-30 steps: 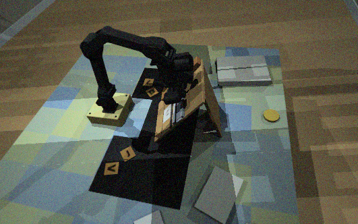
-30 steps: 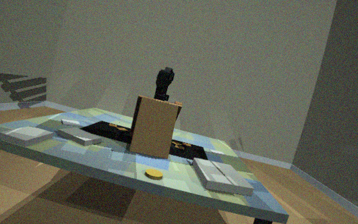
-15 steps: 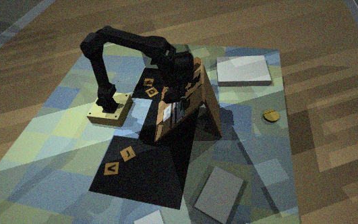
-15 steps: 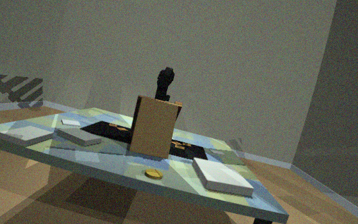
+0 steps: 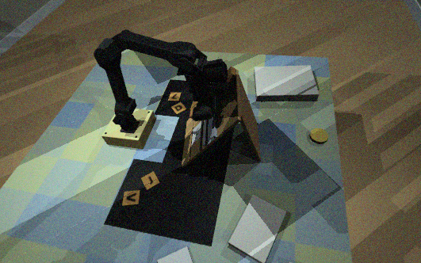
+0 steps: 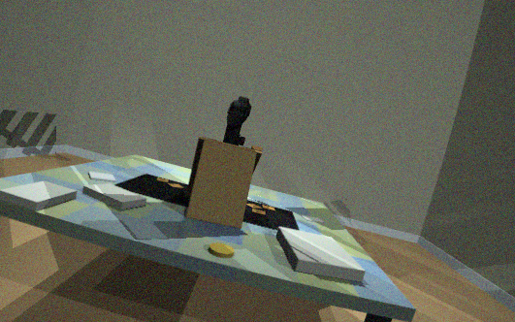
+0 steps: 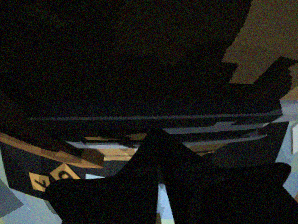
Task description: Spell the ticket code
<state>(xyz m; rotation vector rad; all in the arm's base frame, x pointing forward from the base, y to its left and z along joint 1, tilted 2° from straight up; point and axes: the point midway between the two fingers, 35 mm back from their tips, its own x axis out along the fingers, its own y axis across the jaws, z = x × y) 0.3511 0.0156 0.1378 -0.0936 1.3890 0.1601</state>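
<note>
Right now my gripper tip is 22 cm to the left of the j tile, 21 cm past it and 17 cm above it. Round my gripper tip: v tile: 30 cm to the right, 25 cm behind, 17 cm below; white ticket: 8 cm below, 5 cm behind, 3 cm to the right; black mat: 17 cm below, 15 cm behind, 2 cm to the right.
</note>
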